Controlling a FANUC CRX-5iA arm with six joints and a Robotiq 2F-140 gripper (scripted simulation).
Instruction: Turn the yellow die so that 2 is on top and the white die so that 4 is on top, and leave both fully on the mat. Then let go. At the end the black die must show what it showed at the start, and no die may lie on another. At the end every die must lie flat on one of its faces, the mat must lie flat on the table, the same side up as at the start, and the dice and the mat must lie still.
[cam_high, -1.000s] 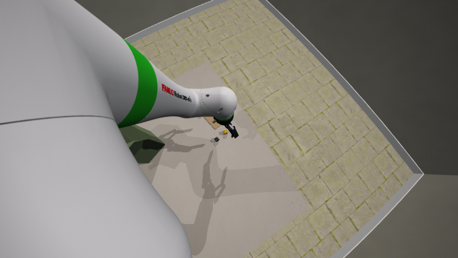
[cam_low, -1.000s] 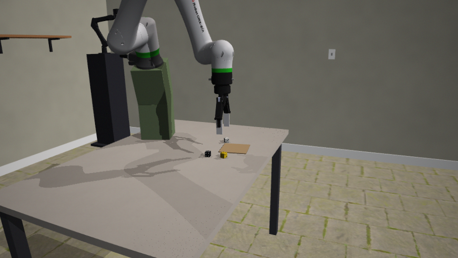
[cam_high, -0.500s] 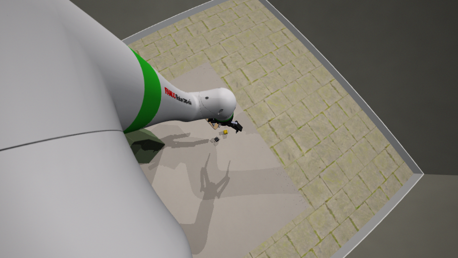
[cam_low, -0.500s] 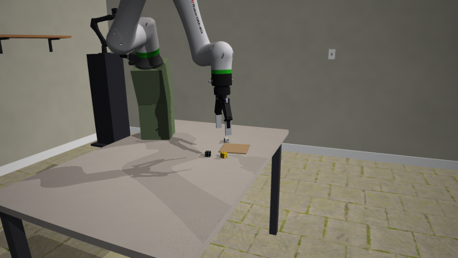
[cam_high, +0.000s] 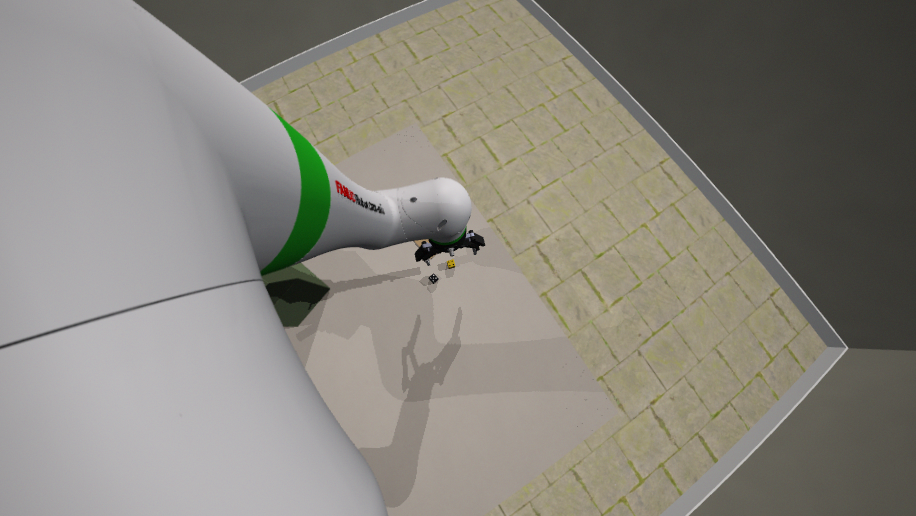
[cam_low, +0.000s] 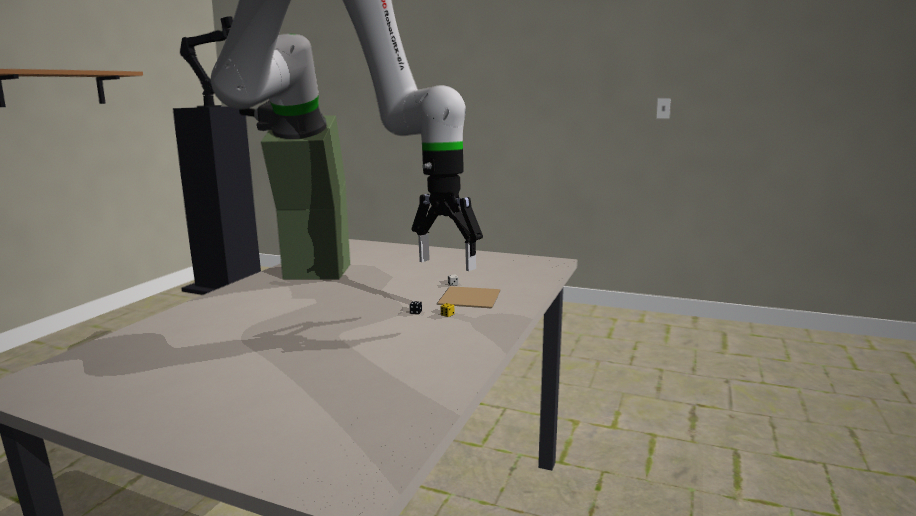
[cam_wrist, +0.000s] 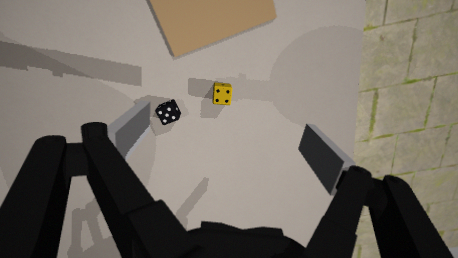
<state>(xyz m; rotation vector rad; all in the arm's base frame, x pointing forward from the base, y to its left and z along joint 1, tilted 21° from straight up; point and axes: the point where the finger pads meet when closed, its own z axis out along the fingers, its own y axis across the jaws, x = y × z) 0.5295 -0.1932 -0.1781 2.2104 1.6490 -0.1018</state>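
Right now my hand is 120 mm above the yellow die. The rest, counted from my hand: tan mat (140 mm to the left, 130 mm below); then white die (230 mm to the left, 120 mm below, 80 mm behind); then black die (120 mm below, 80 mm behind, 10 mm to the right).
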